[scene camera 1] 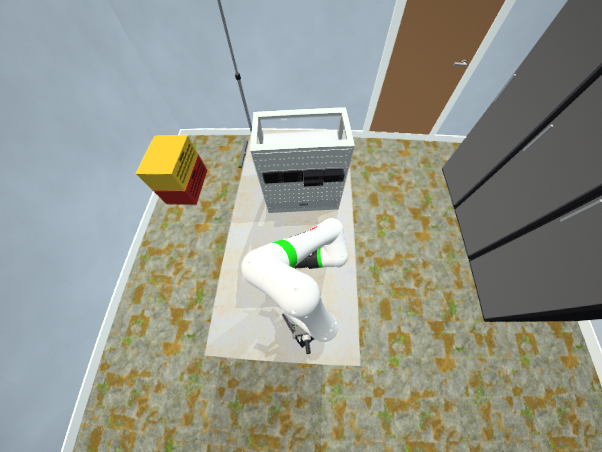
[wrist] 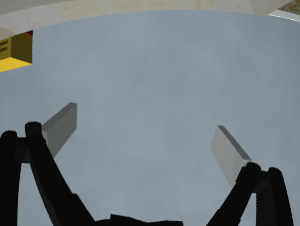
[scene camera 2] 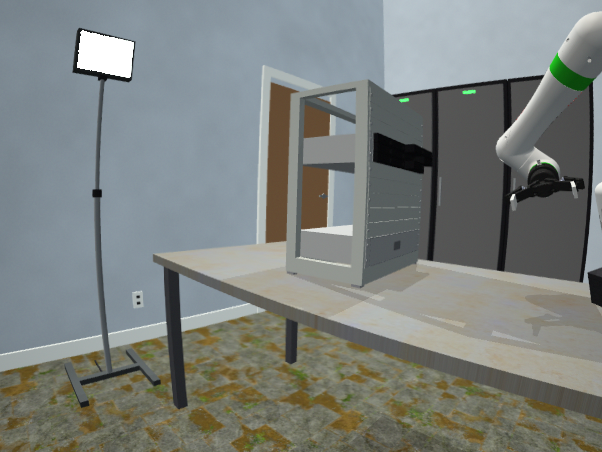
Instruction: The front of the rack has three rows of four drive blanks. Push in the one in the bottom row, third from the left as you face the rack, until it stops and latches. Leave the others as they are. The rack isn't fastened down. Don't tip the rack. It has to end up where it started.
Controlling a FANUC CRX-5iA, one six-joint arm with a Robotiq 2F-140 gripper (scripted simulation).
Labels:
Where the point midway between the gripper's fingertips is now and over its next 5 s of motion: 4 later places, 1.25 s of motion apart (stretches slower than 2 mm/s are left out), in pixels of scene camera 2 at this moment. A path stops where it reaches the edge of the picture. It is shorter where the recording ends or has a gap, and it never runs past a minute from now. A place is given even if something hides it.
My gripper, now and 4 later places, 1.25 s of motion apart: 543,199; 485,190; 471,167; 475,158; 447,158

